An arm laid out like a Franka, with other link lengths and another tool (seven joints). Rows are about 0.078 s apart.
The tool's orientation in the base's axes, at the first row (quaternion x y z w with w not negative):
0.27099 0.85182 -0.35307 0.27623
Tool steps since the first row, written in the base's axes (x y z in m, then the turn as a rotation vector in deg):
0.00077 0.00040 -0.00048 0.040 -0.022 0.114
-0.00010 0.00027 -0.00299 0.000 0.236 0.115
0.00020 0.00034 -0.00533 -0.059 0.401 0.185
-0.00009 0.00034 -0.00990 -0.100 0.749 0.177
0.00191 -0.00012 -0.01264 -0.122 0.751 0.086
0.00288 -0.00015 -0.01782 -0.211 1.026 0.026
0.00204 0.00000 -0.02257 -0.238 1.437 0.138
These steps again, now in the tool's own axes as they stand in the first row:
-0.00012 0.00096 0.00020 -0.109 -0.039 -0.040
0.00212 0.00145 0.00156 -0.013 0.091 -0.246
0.00348 0.00274 0.00299 0.026 0.120 -0.428
0.00671 0.00462 0.00564 0.153 0.307 -0.696
0.00700 0.00689 0.00818 0.229 0.334 -0.650
0.00974 0.00985 0.01157 0.404 0.469 -0.845
0.01351 0.01154 0.01407 0.458 0.649 -1.228

